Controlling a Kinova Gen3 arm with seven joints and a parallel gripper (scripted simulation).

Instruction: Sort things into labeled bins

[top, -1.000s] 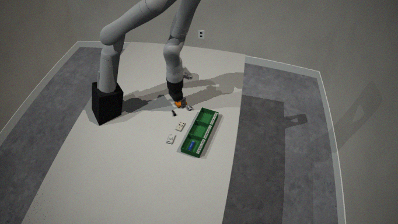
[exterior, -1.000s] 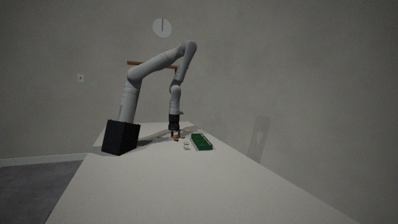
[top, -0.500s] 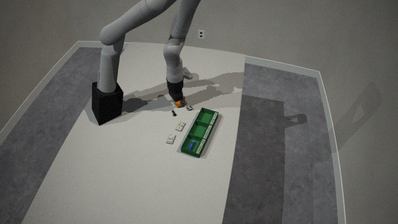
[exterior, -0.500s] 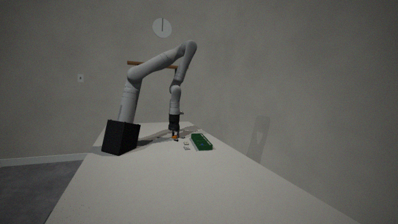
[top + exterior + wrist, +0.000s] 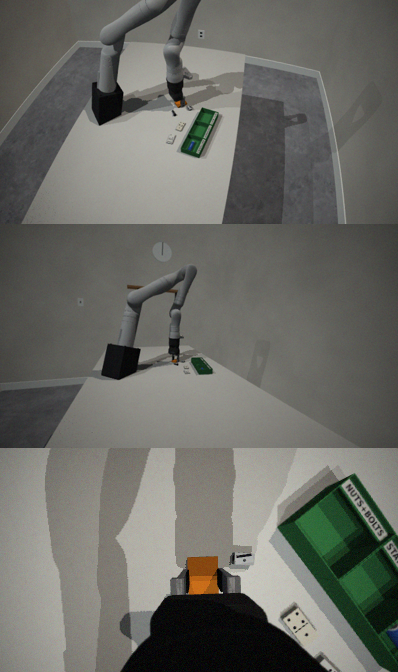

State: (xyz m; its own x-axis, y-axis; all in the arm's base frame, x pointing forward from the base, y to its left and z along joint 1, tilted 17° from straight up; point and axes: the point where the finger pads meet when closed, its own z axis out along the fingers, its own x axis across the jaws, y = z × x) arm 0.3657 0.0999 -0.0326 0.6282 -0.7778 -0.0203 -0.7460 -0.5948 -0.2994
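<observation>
The grey piece lies 50 mm ahead of my hand, 20 mm to the right of it and 10 mm below it. The rest, counted from my hand: black bolt 20 mm behind, 70 mm to the right, 10 mm below; green three-part bin 120 mm ahead, 170 mm to the right; orange flat block 10 mm below.
</observation>
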